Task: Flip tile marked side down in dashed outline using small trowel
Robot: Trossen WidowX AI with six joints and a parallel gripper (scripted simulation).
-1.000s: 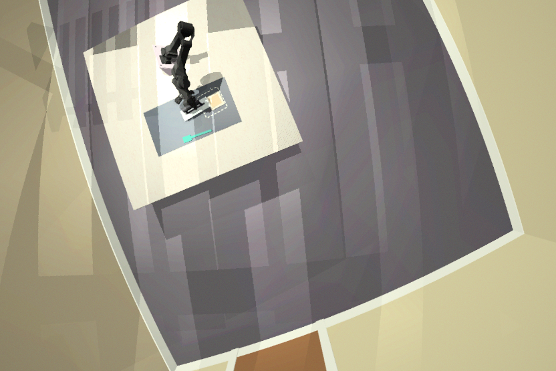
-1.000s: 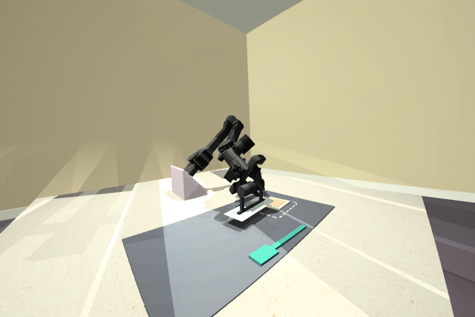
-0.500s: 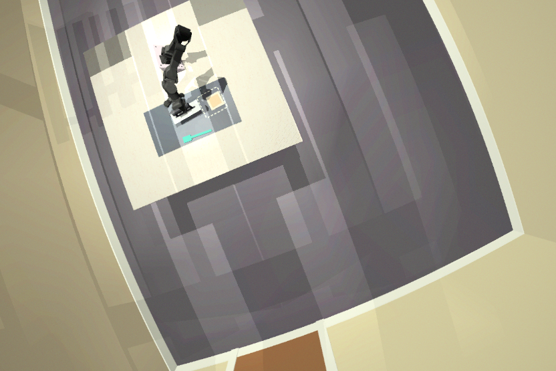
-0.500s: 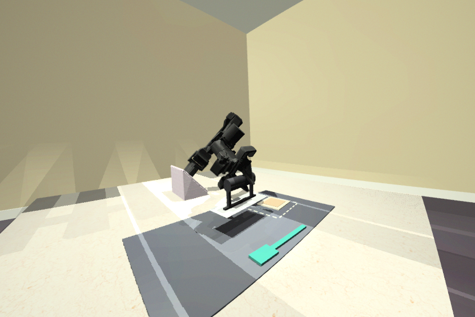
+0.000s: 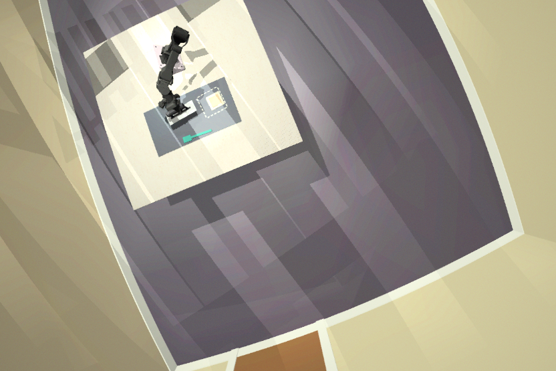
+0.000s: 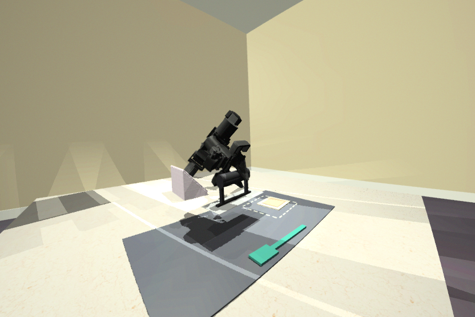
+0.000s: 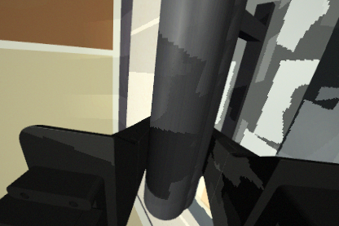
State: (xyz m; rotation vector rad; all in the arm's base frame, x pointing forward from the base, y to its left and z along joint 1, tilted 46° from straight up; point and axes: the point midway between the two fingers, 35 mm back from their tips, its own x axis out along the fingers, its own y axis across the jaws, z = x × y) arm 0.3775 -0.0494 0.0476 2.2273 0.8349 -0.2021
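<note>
Now: the teal trowel 13 cm ahead of my gripper tip, 2 cm to the right of it and 13 cm below it. Also, from my gripper tip: dark mat: 1 cm behind, 15 cm below; tile: 4 cm behind, 20 cm to the left, 13 cm below.
</note>
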